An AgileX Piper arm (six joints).
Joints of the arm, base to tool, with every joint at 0 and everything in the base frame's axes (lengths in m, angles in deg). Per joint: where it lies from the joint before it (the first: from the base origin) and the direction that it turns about. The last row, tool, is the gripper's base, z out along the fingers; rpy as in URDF.
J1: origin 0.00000 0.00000 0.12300 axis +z
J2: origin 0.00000 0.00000 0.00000 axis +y
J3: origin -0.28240 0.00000 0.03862 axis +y
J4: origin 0.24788 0.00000 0.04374 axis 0.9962 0 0.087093
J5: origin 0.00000 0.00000 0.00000 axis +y
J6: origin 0.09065 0.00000 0.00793 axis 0.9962 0 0.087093
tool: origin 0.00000 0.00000 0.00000 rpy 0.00 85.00 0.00
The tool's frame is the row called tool.
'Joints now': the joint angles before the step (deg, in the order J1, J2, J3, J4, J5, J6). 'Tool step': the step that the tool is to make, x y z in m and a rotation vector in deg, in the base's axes. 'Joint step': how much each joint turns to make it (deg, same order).
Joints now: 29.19 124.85 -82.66 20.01 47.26 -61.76
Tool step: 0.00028 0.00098 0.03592 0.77 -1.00 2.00
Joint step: 0.00 -3.62 -2.59 -0.97 5.26 0.00
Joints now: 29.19 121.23 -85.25 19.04 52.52 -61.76
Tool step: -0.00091 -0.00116 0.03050 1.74 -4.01 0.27
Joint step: 0.00 -3.93 -0.47 -0.51 0.06 -0.01
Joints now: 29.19 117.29 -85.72 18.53 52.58 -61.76
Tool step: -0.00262 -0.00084 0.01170 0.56 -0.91 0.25
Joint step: 0.06 -1.64 0.00 -0.04 0.60 0.00
